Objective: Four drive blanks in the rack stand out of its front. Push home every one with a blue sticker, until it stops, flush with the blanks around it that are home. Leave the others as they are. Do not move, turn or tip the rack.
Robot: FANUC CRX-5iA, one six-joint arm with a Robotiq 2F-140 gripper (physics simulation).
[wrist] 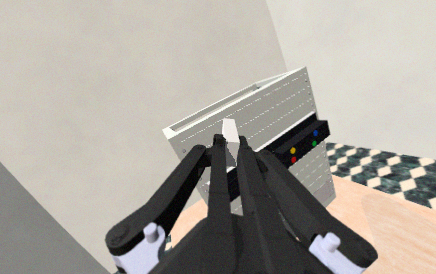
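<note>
The grey rack (292,97) stands tilted across the middle of the wrist view, with a black band of drive blanks across its front. Black blanks stand out toward the band's right end. A blue sticker (315,133) is at the far right, with a green sticker (314,144) just below it. A yellow sticker (293,150) and, below it, a red sticker (293,160) are further left. My gripper (227,128) is shut and empty, its pale tips overlapping the rack's left part in view, left of the stickers. The fingers hide part of the band; contact cannot be told.
A light wooden table top (400,215) lies under the rack and to the right. A green and cream patterned floor (387,167) shows at the right. Pale walls (100,65) rise behind and left of the rack. A grey surface (30,235) fills the lower left corner.
</note>
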